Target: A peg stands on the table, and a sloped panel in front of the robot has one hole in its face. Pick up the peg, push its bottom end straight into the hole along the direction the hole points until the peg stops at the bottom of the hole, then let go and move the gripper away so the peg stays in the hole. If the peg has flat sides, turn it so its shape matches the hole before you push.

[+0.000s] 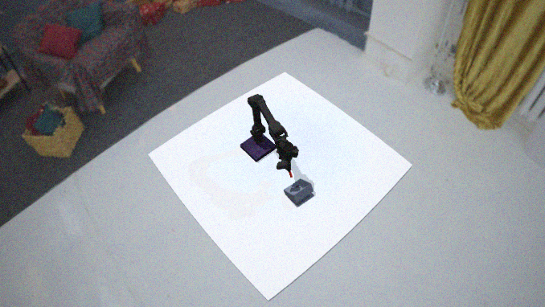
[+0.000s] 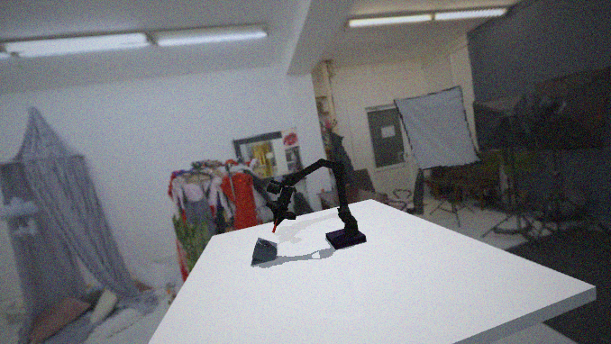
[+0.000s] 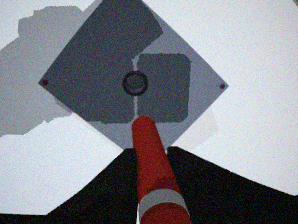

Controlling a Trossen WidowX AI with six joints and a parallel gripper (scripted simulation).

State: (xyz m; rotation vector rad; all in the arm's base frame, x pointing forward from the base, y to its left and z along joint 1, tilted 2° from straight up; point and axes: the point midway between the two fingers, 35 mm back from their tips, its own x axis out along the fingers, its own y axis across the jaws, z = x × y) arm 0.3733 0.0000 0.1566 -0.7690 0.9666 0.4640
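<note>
My gripper tip is now 120 mm above the sloped panel, 70 mm short of it and 20 mm to the right of it. Round my gripper tip: red peg: 10 mm behind, 10 mm above.
</note>
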